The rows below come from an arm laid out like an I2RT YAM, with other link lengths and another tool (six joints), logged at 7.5 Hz.
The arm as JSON. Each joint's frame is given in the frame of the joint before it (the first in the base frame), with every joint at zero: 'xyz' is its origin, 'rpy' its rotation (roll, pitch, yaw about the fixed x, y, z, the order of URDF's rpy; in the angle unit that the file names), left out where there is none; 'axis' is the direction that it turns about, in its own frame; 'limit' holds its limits. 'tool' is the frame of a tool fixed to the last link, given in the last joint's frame.
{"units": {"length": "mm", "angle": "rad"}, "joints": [
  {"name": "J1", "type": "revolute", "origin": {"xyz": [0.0, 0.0, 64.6], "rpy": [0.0, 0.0, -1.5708]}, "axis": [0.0, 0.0, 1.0], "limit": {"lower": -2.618, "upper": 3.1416}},
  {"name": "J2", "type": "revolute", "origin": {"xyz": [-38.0, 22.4, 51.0], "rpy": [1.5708, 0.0, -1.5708]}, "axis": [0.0, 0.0, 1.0], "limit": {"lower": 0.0, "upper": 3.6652}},
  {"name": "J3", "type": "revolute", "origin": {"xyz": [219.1, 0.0, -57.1], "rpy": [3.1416, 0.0, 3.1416]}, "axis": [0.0, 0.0, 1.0], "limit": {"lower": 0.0, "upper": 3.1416}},
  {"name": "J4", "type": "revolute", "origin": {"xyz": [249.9, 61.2, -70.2], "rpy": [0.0, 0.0, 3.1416]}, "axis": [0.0, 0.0, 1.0], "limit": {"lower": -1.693, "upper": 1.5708}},
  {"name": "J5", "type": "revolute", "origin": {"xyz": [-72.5, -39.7, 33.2], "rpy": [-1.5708, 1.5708, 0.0]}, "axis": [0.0, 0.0, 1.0], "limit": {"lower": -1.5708, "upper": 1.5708}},
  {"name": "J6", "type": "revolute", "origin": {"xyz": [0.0, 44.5, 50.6], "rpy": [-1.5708, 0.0, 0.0]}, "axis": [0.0, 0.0, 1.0], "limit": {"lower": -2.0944, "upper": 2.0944}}
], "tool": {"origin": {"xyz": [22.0, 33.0, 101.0], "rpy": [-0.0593, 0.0, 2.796]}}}
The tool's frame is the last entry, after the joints.
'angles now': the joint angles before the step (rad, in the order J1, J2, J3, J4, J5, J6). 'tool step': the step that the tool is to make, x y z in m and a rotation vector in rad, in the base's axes. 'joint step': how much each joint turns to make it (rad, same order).
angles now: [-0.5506, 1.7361, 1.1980, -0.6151, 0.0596, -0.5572]
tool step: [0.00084, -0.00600, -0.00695, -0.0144, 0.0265, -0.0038]
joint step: [-0.0031, 0.0360, 0.0219, -0.0002, 0.0243, -0.0098]
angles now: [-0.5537, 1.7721, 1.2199, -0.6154, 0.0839, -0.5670]
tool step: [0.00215, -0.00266, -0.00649, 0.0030, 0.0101, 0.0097]
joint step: [-0.0044, 0.0313, 0.0147, 0.0076, -0.0029, -0.0141]
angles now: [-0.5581, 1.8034, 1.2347, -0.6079, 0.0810, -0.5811]
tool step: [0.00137, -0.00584, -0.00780, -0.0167, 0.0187, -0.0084]
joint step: [-0.0014, 0.0336, 0.0138, 0.0131, 0.0249, -0.0027]
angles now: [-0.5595, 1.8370, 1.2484, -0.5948, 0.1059, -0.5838]
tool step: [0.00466, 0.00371, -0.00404, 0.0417, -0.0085, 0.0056]
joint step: [-0.0001, 0.0282, 0.0200, -0.0076, -0.0391, 0.0095]
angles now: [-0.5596, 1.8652, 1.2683, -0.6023, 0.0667, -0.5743]
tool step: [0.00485, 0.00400, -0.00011, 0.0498, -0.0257, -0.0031]
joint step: [-0.0033, 0.0144, 0.0125, -0.0037, -0.0522, 0.0199]
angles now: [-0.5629, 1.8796, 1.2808, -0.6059, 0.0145, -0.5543]
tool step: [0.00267, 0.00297, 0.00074, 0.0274, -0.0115, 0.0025]
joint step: [-0.0001, 0.0073, 0.0098, -0.0073, -0.0283, 0.0080]
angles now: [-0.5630, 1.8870, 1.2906, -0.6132, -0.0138, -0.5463]
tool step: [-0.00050, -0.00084, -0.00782, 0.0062, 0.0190, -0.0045]
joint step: [-0.0001, 0.0260, 0.0084, -0.0017, 0.0061, 0.0024]
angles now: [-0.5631, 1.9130, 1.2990, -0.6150, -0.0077, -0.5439]
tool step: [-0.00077, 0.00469, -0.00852, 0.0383, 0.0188, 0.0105]
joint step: [-0.0001, 0.0312, 0.0132, -0.0185, -0.0246, -0.0030]
